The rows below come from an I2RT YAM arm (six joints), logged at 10 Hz.
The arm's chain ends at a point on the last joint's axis. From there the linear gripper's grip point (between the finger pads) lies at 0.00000 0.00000 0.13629 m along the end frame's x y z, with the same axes.
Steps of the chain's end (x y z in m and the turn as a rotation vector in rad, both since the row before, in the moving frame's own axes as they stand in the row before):
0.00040, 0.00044, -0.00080, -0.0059, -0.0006, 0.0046
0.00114, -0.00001, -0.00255, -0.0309, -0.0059, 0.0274
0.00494, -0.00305, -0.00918, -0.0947, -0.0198, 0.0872
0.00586, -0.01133, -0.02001, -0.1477, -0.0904, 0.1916
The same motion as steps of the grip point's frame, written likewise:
0.00032, 0.00124, -0.00080, -0.0059, -0.0006, 0.0046
0.00028, 0.00419, -0.00262, -0.0309, -0.0059, 0.0274
0.00169, 0.00970, -0.00982, -0.0947, -0.0198, 0.0872
-0.00824, 0.00740, -0.02204, -0.1477, -0.0904, 0.1916

